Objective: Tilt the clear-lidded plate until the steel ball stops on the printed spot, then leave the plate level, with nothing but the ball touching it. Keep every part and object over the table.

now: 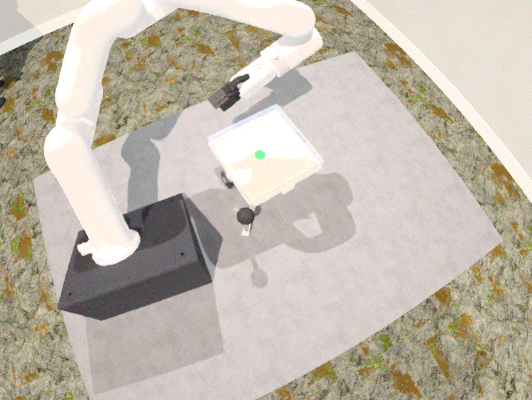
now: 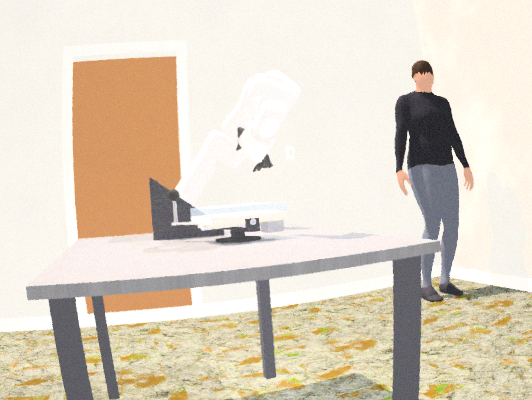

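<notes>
The square clear-lidded plate (image 1: 283, 142) (image 2: 238, 211) sits on a small dark pivot stand (image 2: 237, 236) in the middle of the table. It looks about level. A green printed spot (image 1: 259, 154) is near its centre. I cannot see the steel ball. A stick with a black round knob (image 1: 245, 215) (image 2: 173, 194) stands up from the plate's near corner. My gripper (image 1: 225, 97) (image 2: 262, 164) is open and empty. It hangs in the air above and beyond the plate's far corner, touching nothing.
The arm's black base box (image 1: 141, 262) (image 2: 164, 215) stands at the table's left. The grey table (image 1: 365, 240) (image 2: 214, 262) ends close by on all sides. A person (image 2: 429, 172) stands right of the table. An orange door (image 2: 124, 146) is behind.
</notes>
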